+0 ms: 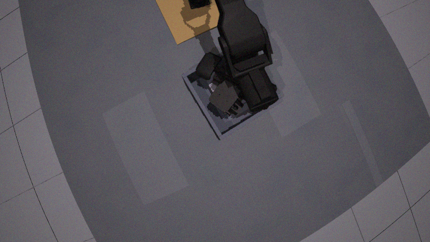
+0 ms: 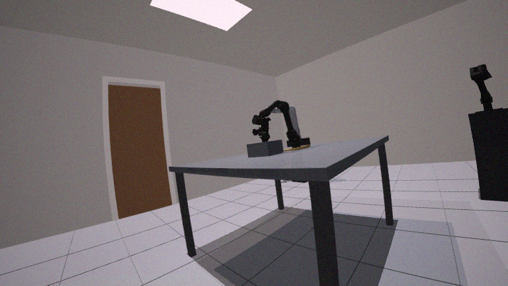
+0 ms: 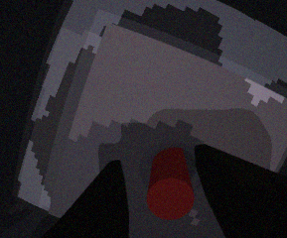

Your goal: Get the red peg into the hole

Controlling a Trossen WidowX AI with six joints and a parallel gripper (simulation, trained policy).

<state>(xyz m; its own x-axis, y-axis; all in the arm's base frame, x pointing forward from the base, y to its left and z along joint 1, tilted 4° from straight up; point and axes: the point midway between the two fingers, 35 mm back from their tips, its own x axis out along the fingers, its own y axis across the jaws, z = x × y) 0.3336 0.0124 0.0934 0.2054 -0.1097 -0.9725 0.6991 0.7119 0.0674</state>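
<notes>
My gripper tip is now 1 cm past the red peg and 1 cm above it. From my gripper tip the other things lie so: plate: 2 cm below, 1 cm behind; then grey box: 4 cm below, 1 cm behind.
</notes>
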